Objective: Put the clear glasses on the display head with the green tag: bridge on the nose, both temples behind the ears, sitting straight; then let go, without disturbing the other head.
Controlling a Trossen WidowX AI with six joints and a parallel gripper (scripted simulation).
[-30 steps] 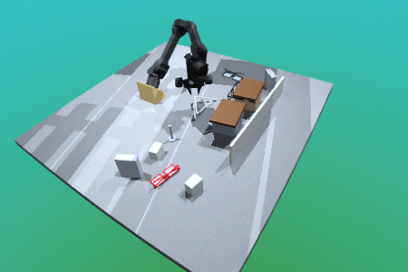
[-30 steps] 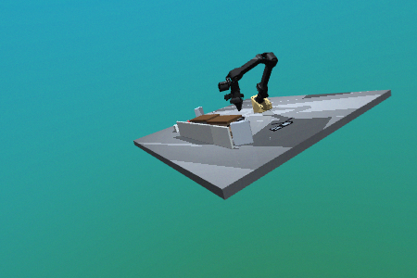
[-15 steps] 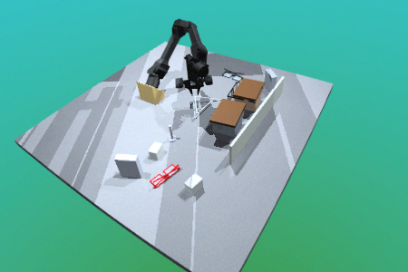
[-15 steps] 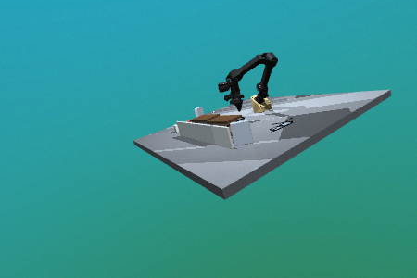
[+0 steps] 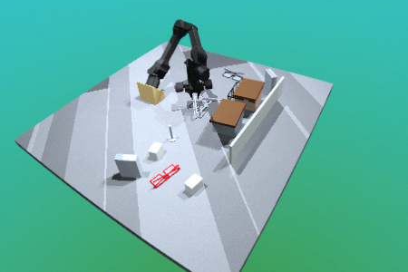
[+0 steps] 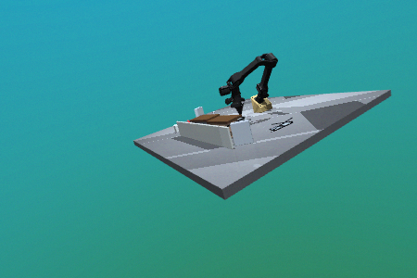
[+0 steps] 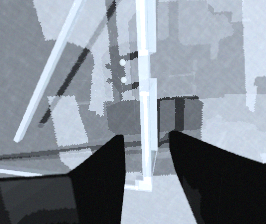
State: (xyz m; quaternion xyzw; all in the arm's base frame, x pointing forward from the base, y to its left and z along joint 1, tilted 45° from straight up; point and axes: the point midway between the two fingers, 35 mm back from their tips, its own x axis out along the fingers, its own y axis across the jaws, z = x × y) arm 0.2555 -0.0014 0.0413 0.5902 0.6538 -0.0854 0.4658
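The thin pale stand is 10 mm ahead of my gripper tip, 270 mm to the right of it and 30 mm below it. Also, from my gripper tip: display head (200 mm ahead, 100 mm to the right, 10 mm above); long white panel (360 mm ahead, 10 mm to the right).
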